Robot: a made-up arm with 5 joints. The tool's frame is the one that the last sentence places.
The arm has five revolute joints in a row. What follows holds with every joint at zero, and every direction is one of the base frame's.
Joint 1 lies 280.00 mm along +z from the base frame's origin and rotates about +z.
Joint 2 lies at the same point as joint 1 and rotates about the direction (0, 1, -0.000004).
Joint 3 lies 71.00 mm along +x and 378.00 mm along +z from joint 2 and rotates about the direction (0, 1, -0.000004).
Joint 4 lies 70.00 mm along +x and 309.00 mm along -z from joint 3 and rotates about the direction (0, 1, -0.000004).
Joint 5 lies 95.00 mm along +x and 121.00 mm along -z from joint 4 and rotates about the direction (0, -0.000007, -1).
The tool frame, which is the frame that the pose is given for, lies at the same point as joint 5; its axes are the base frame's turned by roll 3.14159, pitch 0.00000 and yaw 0.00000 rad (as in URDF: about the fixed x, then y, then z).
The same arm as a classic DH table. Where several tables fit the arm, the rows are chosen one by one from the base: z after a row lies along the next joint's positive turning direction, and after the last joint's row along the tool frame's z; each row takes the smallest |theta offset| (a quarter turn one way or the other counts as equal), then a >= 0, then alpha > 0; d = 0 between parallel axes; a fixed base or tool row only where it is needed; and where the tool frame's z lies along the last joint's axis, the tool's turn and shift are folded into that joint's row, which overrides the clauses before.
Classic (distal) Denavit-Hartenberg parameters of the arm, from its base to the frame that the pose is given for. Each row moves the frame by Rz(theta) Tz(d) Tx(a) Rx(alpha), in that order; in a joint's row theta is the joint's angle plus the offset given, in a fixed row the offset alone. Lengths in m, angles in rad.
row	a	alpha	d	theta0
joint 1	0	-1.5708	0.28	0
joint 2	0.3846	0	0	-1.3851
joint 3	-0.3168	0	0	-0.4084
joint 4	-0.095	1.5708	0	-1.348
joint 5	0	0	0.121	3.1416

